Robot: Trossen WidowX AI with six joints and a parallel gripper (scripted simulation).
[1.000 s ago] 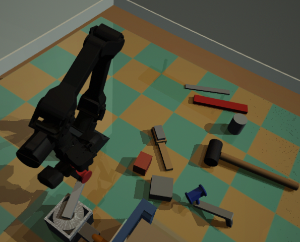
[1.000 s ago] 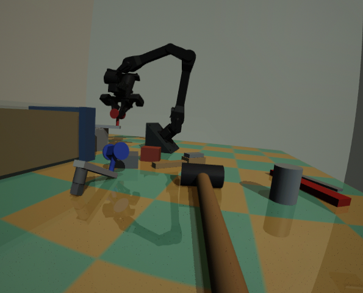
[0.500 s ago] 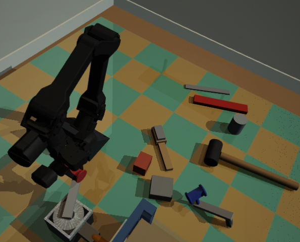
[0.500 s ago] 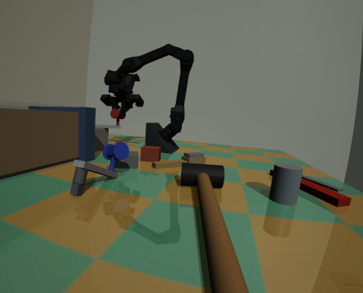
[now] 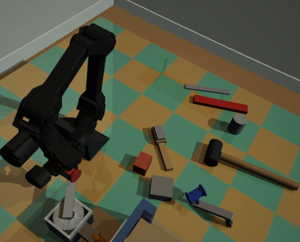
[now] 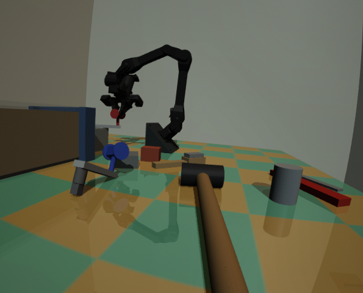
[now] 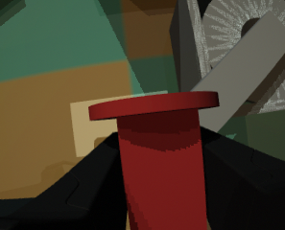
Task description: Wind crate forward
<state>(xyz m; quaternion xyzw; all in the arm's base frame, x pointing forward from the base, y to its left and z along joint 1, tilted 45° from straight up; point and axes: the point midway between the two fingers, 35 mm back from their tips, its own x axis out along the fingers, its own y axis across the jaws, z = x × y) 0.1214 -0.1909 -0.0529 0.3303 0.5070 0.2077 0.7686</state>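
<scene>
The red cylindrical grip lies 20 mm behind my gripper tip. Also, from my gripper tip: grey block 210 mm ahead, 170 mm to the left, 110 mm below; red-knobbed winch handle 30 mm to the right, 30 mm below, 10 mm ahead; boxy winch 100 mm below, 90 mm to the right, 30 mm ahead.
</scene>
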